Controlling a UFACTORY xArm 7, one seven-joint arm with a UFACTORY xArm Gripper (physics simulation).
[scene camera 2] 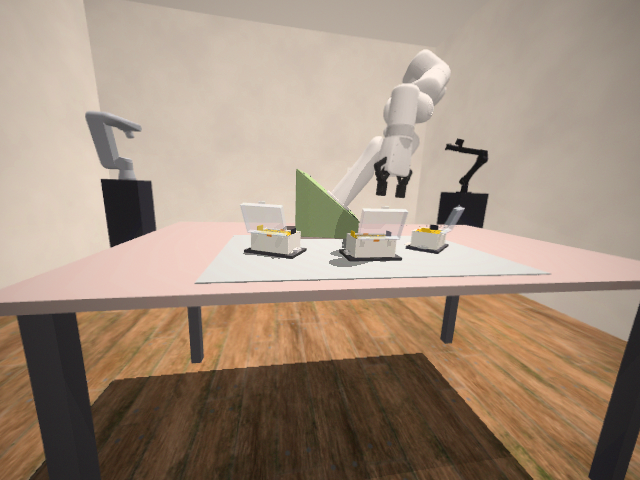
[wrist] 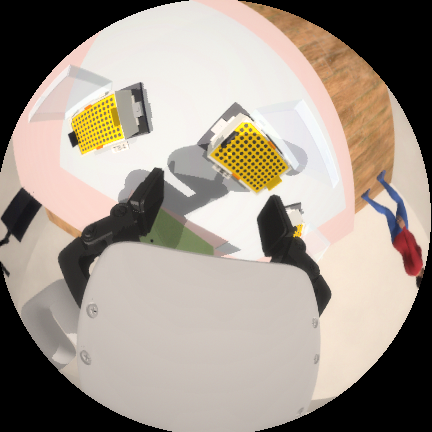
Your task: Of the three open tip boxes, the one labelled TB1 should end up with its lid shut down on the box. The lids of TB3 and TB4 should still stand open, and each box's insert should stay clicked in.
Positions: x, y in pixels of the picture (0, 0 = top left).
Scene:
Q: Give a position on a tip box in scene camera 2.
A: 422, 241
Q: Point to a pale mat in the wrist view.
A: At 192, 68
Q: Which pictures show the gripper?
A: Scene camera 2 and the wrist view: all of them.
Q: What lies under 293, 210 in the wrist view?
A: A tip box.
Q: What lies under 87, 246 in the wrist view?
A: The gripper.

